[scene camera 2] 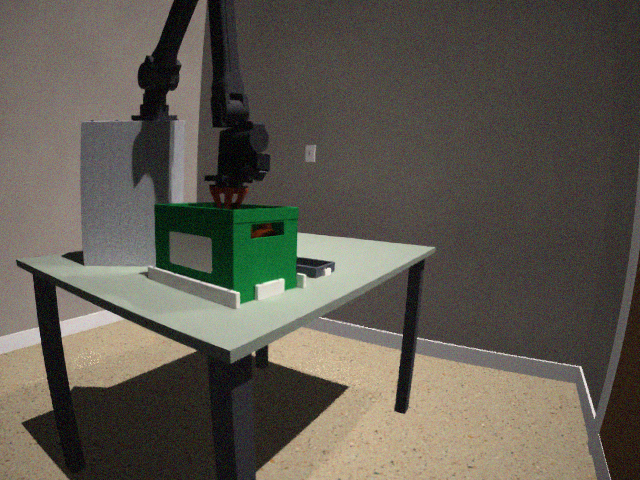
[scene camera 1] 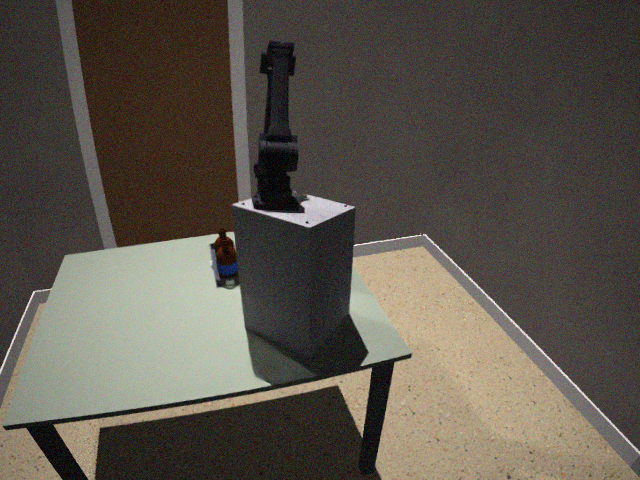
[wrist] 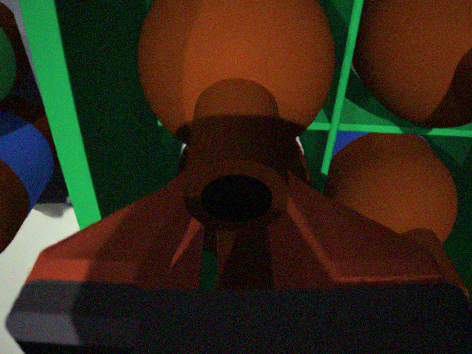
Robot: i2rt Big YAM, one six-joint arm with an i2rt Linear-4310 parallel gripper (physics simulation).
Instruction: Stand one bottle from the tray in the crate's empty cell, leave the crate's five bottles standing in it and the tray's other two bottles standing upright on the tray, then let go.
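Places are measured from the arm's base along level axes (x back, y up, z left), in centimetres.
Where they show: gripper, fingertip midpoint: [wrist: 236, 176]; arm's base, origin of the base link: [scene camera 2: 154, 120] [scene camera 1: 274, 205].
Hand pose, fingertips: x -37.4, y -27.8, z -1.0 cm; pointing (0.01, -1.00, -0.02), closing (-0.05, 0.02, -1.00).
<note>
Things, the pixels of their top centre, and the offset from my fingertips. "spot": a spot on its surface instead. Level surfaces: height alone.
- brown bottle, middle of its top: [wrist: 242, 163] [scene camera 2: 237, 202] dx -3.3, dy +4.1, dz +0.1 cm
- green crate, middle of its top: [wrist: 449, 132] [scene camera 2: 223, 205] dx -4.0, dy +3.5, dz -4.8 cm
- tray, surface spot: [scene camera 2: 310, 272] spot: dx -14.4, dy -12.8, dz +14.1 cm
- blue-labelled bottle, middle of its top: [scene camera 1: 224, 239] dx +6.9, dy +1.9, dz +16.8 cm
- table, its level: dy -14.1 cm
My gripper [scene camera 2: 229, 198] [wrist: 236, 176] is shut on the neck of a brown bottle [wrist: 235, 55], just above the rim of the green crate [scene camera 2: 263, 263] [wrist: 62, 115]. The bottle's body is down inside the crate, in a cell beside the side wall; its base is hidden. Two other brown bottles [wrist: 390, 185] [wrist: 415, 65] show in neighbouring cells in the wrist view. Part of another brown shape shows behind the fingers. On the tray [scene camera 2: 310, 272], a blue-labelled bottle [scene camera 1: 225, 255] [wrist: 30, 150] stands upright; a green-labelled one [wrist: 5, 65] is partly cut off at the wrist view's left edge.
White strips [scene camera 2: 193, 286] [scene camera 2: 269, 288] lie along the crate's base on the table [scene camera 2: 361, 253] [scene camera 1: 134, 320]. The grey pedestal [scene camera 1: 294, 268] [scene camera 2: 116, 206] carries the arm beside the crate and hides the crate in scene camera 1.
</note>
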